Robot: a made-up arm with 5 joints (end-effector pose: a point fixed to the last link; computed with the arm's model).
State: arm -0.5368 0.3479 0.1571 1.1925 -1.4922
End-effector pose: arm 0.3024 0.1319 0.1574 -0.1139 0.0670 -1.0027
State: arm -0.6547 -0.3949 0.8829 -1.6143 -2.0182
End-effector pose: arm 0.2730 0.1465 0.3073 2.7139 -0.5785 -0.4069
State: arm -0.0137 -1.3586 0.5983 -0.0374 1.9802
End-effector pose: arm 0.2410 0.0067 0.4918 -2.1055 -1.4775 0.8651
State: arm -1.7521 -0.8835 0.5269 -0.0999 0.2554
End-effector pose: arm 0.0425 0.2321 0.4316 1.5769 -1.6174 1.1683
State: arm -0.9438 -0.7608 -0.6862 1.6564 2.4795
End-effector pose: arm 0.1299 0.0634 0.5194 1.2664 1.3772 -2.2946
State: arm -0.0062 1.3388 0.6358 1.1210 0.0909
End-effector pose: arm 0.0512 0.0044 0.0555 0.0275 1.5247 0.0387
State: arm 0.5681 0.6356 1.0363 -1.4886 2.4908
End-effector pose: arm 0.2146 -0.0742 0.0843 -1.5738 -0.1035 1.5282
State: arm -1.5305 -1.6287 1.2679 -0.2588 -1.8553
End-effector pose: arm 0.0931 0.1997 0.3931 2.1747 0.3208 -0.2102
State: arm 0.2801 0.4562 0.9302 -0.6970 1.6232
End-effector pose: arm 0.2636 -0.0452 0.0672 -0.7539 -0.5654 1.2048
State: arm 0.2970 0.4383 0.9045 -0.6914 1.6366
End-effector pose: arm 0.2719 -0.0509 0.0724 -0.7947 -0.5774 1.1936
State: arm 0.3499 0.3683 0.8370 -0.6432 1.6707
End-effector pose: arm 0.2937 -0.0695 0.0904 -0.8961 -0.5933 1.1566
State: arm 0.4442 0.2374 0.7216 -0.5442 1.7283
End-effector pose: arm 0.3228 -0.1058 0.1310 -1.0700 -0.5969 1.0878
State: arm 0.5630 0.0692 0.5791 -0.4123 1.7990
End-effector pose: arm 0.3396 -0.1523 0.1949 -1.2867 -0.5656 0.9978
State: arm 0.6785 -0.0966 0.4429 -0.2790 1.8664
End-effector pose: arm 0.3335 -0.1907 0.2663 -1.4922 -0.4989 0.9077
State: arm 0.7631 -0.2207 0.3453 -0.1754 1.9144
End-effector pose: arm 0.3160 -0.2101 0.3210 -1.6343 -0.4284 0.8411
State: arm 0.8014 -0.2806 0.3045 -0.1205 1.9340
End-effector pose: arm 0.3049 -0.2155 0.3453 -1.6891 -0.3909 0.8118
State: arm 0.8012 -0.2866 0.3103 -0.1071 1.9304
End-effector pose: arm 0.3046 -0.2152 0.3444 -1.6748 -0.3910 0.8138
